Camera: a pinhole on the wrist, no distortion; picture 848 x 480 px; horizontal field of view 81.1 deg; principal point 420.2 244.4 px. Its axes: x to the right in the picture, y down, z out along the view. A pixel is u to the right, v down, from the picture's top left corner.
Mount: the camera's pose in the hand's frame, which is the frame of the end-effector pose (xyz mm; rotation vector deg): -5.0 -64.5 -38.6 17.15 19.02 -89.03
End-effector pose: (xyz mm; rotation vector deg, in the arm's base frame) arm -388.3 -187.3 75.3 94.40 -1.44 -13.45
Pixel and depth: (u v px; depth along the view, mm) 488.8 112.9 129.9
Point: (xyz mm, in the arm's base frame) -453.5 -242.6 -55.2
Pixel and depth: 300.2 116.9 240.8
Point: -496.5 -371.4 -34.7
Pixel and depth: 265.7 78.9 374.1
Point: -579.4 -506.6 -35.4
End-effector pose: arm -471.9 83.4 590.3 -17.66 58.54 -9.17
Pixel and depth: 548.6 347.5 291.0
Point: -267.9 -132.2 718.1
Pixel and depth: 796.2 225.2 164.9
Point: -418.8 -133.4 708.7
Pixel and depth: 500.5 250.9 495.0
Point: -132.5 -164.8 876.7
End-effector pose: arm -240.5 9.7 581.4 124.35 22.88 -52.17
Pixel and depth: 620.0 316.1 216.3
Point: -401.0 73.8 382.8
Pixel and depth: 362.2 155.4 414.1
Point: -561.5 -132.7 365.8
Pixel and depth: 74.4 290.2 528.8
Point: -451.1 -469.8 292.9
